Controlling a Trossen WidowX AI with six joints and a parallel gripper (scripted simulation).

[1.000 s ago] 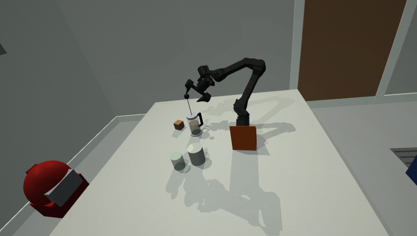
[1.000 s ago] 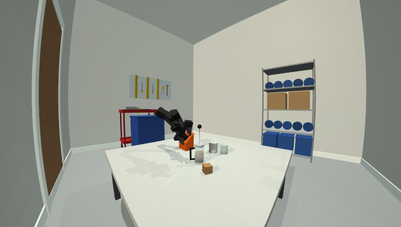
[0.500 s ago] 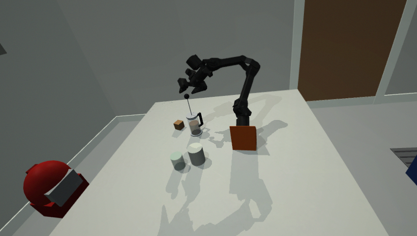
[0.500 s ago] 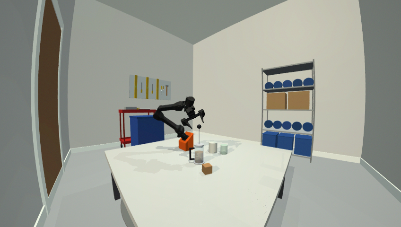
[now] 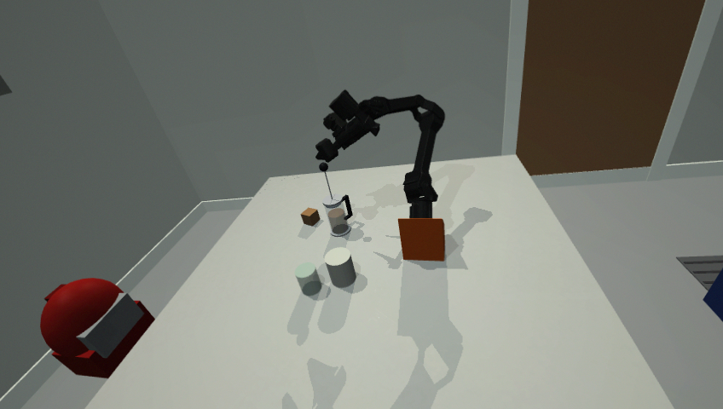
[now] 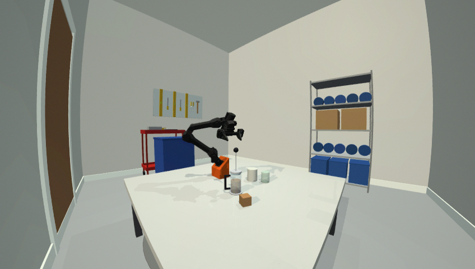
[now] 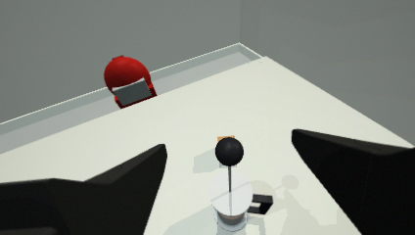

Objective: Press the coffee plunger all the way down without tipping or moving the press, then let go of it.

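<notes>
The glass coffee press lies 20 cm below my gripper tip, 3 cm to the right of it and 2 cm ahead of it. The rest, counted from my gripper tip: white cylinder 29 cm below, 23 cm to the left, 6 cm behind.
</notes>
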